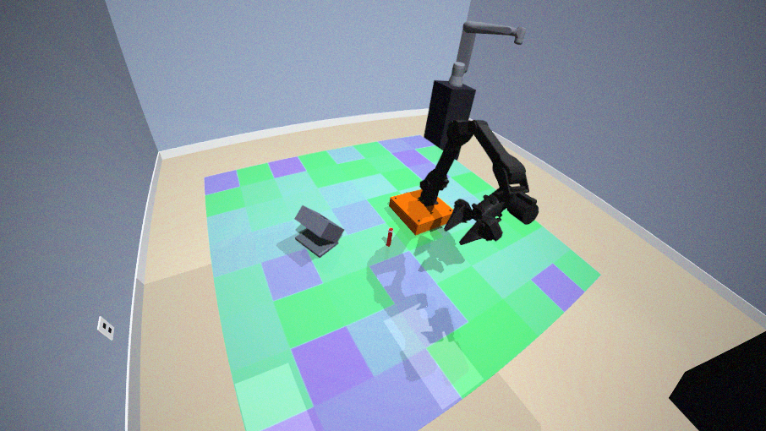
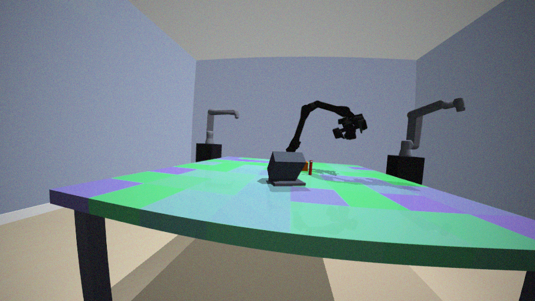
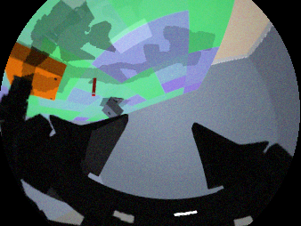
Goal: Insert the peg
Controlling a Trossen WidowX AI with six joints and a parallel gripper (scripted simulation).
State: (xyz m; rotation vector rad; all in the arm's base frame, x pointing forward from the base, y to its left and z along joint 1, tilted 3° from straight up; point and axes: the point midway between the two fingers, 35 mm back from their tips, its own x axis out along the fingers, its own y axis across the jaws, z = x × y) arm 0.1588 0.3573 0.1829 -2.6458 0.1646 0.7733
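My gripper tip is 60 mm short of the red peg, 220 mm to the left of it and 170 mm above it. The rest, counted from my gripper tip: dark grey sloped panel 280 mm ahead, 330 mm to the right, 160 mm below.
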